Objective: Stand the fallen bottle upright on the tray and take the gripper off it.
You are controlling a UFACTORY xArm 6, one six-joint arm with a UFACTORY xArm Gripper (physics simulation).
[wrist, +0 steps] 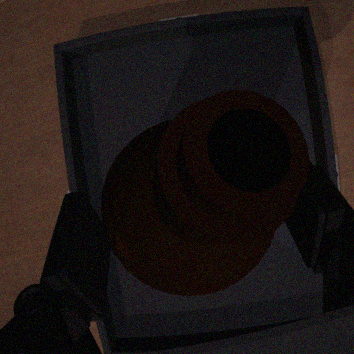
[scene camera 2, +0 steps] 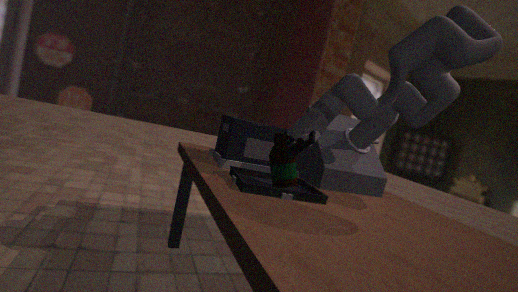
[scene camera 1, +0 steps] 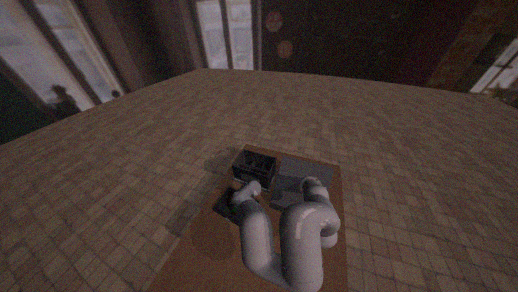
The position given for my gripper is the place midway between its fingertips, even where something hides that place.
Observation:
I see my gripper (wrist: pixel 182 192) and a dark brown bottle (scene camera 2: pixel 283 172).
The dark brown bottle shows as well in the wrist view (wrist: pixel 189 206).

